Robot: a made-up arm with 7 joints.
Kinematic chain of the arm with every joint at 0, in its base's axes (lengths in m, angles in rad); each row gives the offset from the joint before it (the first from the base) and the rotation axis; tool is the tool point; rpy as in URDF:
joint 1: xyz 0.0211 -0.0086 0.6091 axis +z
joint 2: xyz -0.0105 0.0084 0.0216 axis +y
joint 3: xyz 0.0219 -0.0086 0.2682 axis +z
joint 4: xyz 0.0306 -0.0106 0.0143 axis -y
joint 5: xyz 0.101 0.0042 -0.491 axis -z
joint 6: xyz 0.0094 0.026 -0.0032 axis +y
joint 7: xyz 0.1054 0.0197 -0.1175 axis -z
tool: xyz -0.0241 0.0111 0.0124 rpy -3.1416 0 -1.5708
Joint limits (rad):
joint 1: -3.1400..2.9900
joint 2: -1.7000..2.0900
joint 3: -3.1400..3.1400
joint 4: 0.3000..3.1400
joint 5: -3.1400..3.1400
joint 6: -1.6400..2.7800
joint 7: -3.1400..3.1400
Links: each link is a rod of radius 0.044 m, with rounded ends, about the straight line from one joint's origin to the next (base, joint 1, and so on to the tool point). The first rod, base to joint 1, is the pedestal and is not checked.
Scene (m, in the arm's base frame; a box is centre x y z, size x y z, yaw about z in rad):
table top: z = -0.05
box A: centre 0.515 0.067 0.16 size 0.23 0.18 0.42 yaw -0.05
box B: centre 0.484 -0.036 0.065 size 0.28 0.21 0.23 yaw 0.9
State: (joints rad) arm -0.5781 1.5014 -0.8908 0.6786 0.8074 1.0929 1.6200
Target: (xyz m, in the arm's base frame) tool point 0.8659 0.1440 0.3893
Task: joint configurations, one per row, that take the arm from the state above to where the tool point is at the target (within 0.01 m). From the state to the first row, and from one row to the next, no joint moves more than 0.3 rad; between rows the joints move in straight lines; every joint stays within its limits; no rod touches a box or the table.
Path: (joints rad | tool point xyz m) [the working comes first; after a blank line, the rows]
Joints at the target: 0.3523 1.1391 -0.3219 1.9646 0.8725 0.8875 1.6795
Straight joint move there: touches box A.

1: -0.3910 1.4533 -1.0142 0.9541 0.7489 1.1053 1.7234 | -0.1274 -0.4913 0.2244
2: -0.2040 1.4053 -1.1376 1.2296 0.6905 1.1178 1.8269 | 0.1209 -0.6347 0.2975
3: -0.0169 1.3572 -1.2610 1.5051 0.6320 1.1302 1.9303 | 0.4061 -0.6509 0.4186
4: 0.0754 1.3027 -1.0263 1.6200 0.6922 1.0696 1.8676 | 0.5858 -0.5156 0.3393
5: 0.1677 1.2482 -0.7915 1.7348 0.7523 1.0089 1.8049 | 0.7333 -0.3221 0.3054
6: 0.2600 1.1936 -0.5567 1.8497 0.8124 0.9482 1.7422 | 0.8300 -0.0929 0.3225
7: 0.3523 1.1391 -0.3219 1.9646 0.8725 0.8875 1.6795 | 0.8659 0.1440 0.3893

